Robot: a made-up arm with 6 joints.
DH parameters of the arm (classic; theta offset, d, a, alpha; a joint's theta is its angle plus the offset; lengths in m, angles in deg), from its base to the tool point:
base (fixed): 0 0.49 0.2 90
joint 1: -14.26 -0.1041 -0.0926 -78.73
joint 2: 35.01 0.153 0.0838 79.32
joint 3: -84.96 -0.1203 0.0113 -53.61
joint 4: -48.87 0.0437 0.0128 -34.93
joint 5: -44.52 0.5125 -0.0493 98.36
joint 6: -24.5 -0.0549 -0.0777 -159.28
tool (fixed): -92.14 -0.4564 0 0
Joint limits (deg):
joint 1: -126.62..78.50
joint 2: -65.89..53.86
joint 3: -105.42..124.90
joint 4: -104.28..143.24
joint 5: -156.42..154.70
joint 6: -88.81..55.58
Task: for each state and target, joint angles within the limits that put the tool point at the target. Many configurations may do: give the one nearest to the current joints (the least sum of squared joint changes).
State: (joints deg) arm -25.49 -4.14 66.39 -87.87 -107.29 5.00
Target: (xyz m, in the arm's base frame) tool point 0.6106 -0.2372 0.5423
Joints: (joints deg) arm 4.17 -39.93 101.73 -84.38 -105.58 -14.37
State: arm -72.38 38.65 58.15 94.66 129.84 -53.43
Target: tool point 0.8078 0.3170 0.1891
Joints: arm -71.72 16.92 56.00 80.34 101.63 -28.37
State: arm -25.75 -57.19 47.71 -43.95 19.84 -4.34
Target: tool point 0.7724 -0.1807 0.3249
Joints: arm -35.97 -65.89 30.62 -56.49 21.47 -11.12
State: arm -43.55 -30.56 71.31 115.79 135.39 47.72
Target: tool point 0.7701 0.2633 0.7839
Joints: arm -40.01 -31.96 79.91 119.21 128.14 34.99
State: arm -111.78 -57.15 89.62 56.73 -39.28 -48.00
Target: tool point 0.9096 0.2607 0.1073
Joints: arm -121.03 -53.51 72.02 55.92 -27.90 -58.78
